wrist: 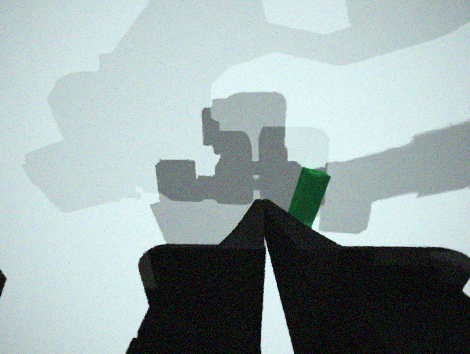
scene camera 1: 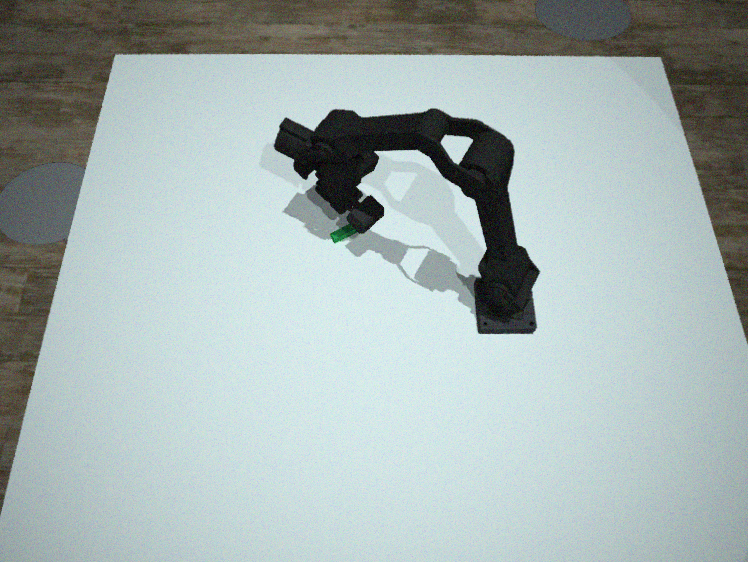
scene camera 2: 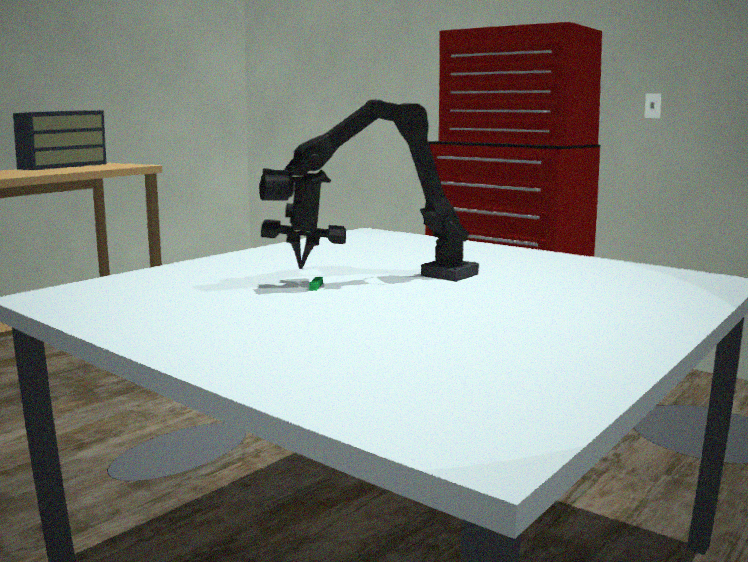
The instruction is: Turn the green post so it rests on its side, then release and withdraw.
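The green post (scene camera 1: 343,233) (scene camera 2: 316,283) (wrist: 310,196) lies on its side on the white table (scene camera 1: 302,423) (scene camera 2: 393,362). In the wrist view its lower end is hidden behind the right finger. My gripper (scene camera 2: 301,267) (wrist: 261,205) is shut, with its fingertips together and nothing between them. It points down and hangs a little above the table, apart from the post. In scene camera 1 the fingertips are hidden behind the arm, and part of the gripper covers one end of the post.
The arm's base (scene camera 1: 506,323) (scene camera 2: 449,270) stands on the table, to the right of the post in both scene views. A red drawer cabinet (scene camera 2: 574,90) stands behind the table. A wooden bench (scene camera 2: 133,169) with a small drawer unit (scene camera 2: 67,138) is at the back left.
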